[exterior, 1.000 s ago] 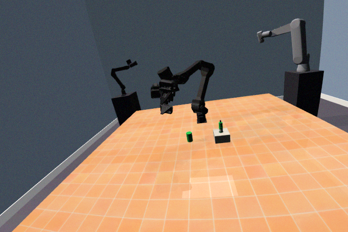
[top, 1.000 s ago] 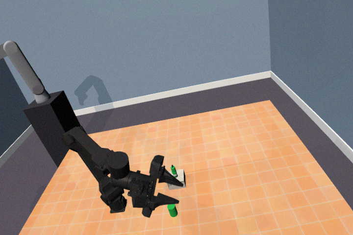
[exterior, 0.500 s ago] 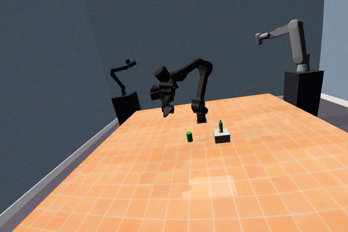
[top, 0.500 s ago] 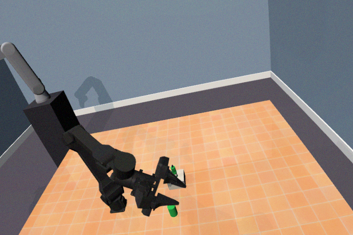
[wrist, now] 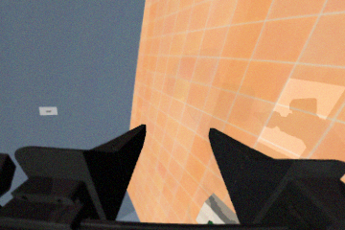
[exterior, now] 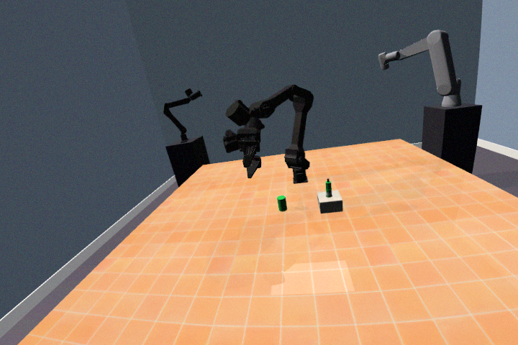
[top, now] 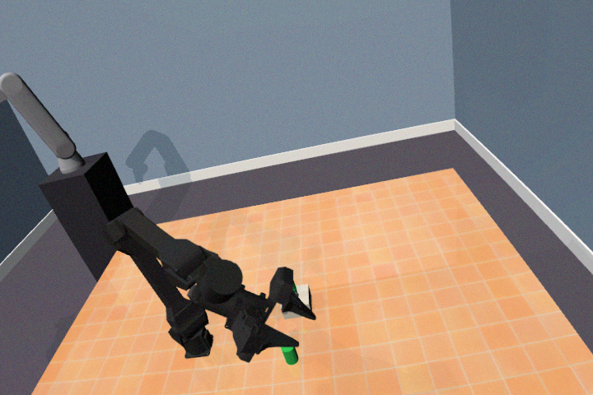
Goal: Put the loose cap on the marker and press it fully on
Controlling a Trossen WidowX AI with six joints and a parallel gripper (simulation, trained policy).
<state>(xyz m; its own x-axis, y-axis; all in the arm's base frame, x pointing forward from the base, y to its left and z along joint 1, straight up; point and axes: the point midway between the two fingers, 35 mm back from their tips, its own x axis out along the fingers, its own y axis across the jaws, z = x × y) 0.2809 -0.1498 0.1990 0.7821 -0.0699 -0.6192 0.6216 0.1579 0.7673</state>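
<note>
The green cap lies 70 mm behind my gripper tip, 80 mm to the left of it and 150 mm below it. From my gripper tip the other things lie so: holder block (50 mm behind, 240 mm to the left, 160 mm below).
</note>
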